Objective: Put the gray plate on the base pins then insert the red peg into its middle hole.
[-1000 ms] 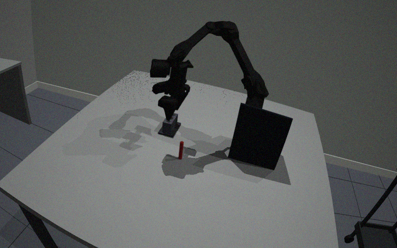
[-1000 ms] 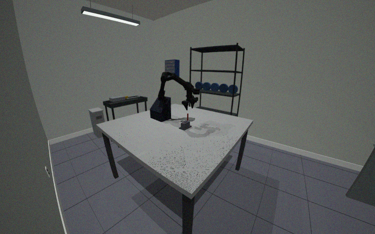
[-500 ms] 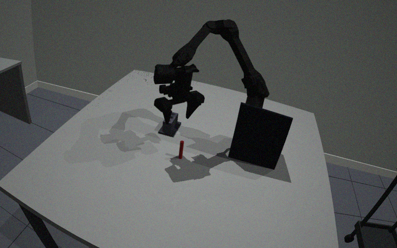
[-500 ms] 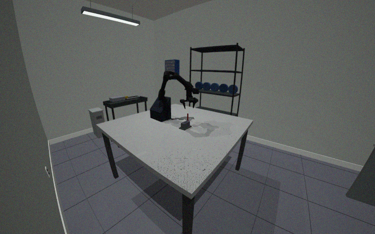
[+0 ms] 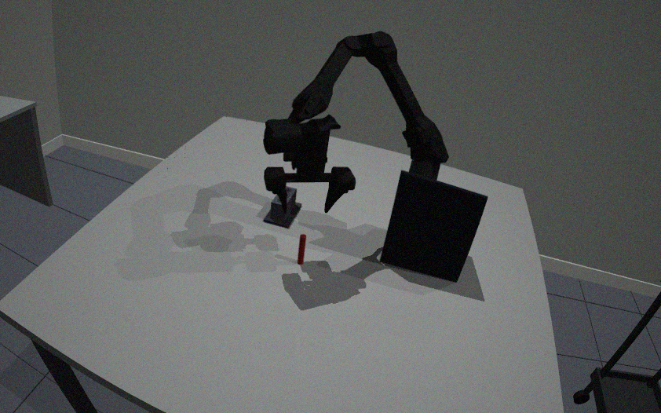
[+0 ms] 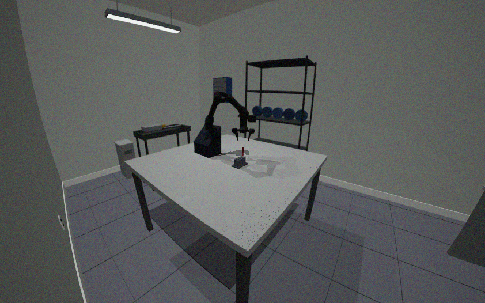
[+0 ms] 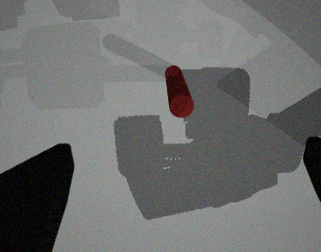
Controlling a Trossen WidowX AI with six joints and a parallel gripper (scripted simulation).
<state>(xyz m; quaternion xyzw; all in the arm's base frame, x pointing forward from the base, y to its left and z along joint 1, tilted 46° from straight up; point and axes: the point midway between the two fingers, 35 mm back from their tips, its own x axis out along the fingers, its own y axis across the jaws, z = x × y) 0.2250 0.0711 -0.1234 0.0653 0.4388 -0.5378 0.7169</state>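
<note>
Now: gripper tip 10 cm above the red peg. The rest, counted from my gripper tip: gray plate: 17 cm to the right, 12 cm ahead, 9 cm below.
</note>
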